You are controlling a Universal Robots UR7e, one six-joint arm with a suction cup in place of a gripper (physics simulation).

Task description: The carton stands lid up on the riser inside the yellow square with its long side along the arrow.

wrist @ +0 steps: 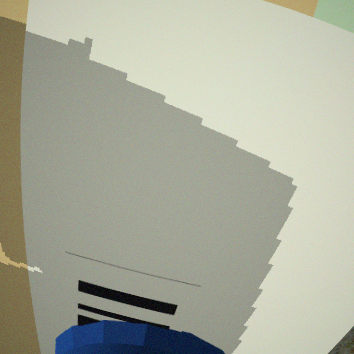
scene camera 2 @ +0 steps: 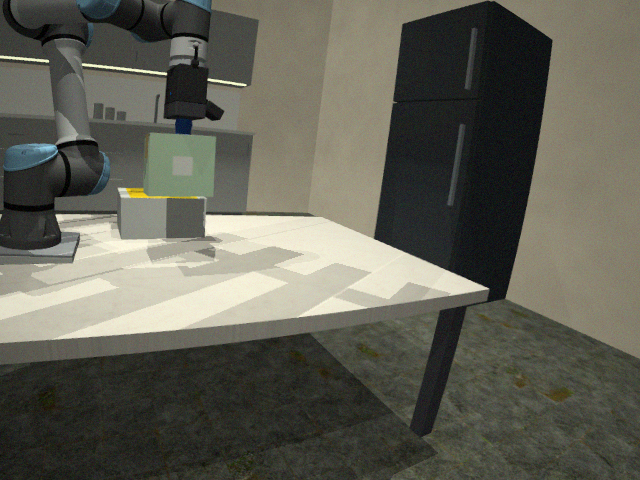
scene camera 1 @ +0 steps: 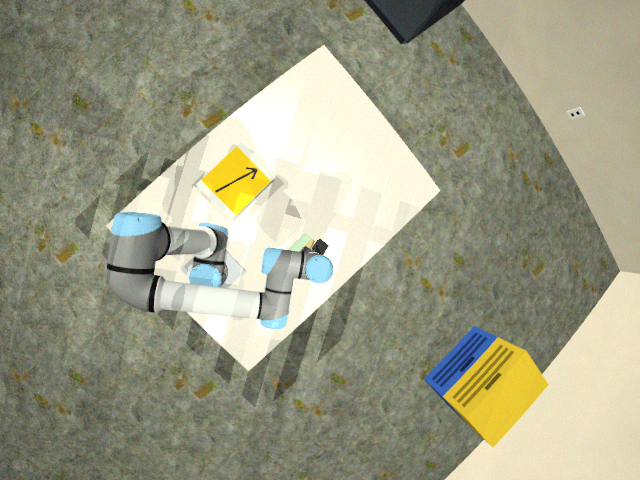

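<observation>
The green carton (scene camera 1: 301, 241) (scene camera 2: 180, 175) hangs upright in the air from my suction cup (scene camera 2: 183, 126) (wrist: 137, 341), which presses on its top. A pale label with black bars (wrist: 150, 175) and tan tape (wrist: 11, 100) show on that top face in the wrist view. In scene camera 1 the arm hides much of the carton, so its long side is hard to tell. The grey riser (scene camera 1: 217, 200) (scene camera 2: 142, 217) stands on the table, bearing the yellow square (scene camera 1: 222, 170) (scene camera 2: 136, 192) and black arrow (scene camera 1: 235, 180), which points up and right. The carton is apart from the riser, to its lower right in scene camera 1.
The arm's base plate (scene camera 1: 236, 269) (scene camera 2: 62, 248) is bolted near one end of the white table (scene camera 1: 330, 93) (scene camera 2: 248, 294). A dark fridge (scene camera 2: 439, 139) stands beyond the table. A blue and yellow cabinet (scene camera 1: 496, 392) stands on the floor away from the table.
</observation>
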